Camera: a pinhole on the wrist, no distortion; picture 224 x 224 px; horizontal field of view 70.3 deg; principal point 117.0 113.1 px. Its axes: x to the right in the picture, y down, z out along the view. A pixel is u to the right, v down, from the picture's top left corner.
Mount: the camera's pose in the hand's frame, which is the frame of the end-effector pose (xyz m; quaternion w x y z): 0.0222 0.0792 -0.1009 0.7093 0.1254 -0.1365 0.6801
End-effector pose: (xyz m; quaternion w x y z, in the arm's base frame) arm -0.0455 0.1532 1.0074 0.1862 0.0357 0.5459 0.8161
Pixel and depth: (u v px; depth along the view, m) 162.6 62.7 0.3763
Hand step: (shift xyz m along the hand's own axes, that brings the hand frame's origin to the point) 0.1367 0.0376 0.2898
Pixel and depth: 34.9 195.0 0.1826
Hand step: -0.0795 -0.0708 0.0341
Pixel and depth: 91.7 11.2 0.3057
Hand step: 0.2090 -0.0857 0.1676
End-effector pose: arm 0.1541 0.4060 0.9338 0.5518 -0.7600 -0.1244 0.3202
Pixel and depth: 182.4 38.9 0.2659
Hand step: 0.1441 0.0789 0.1875
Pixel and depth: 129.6 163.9 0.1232
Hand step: -0.0196 0.0452 0.0171
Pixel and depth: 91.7 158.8 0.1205
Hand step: -0.0159 0.0191 0.0041
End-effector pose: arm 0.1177 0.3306 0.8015 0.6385 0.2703 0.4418 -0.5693
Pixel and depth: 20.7 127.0 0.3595
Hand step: -0.0257 -0.2527 0.1544
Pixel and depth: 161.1 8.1 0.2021
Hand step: 0.1529 0.0521 0.1088
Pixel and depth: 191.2 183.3 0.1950
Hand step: -0.0648 0.0967 0.1132
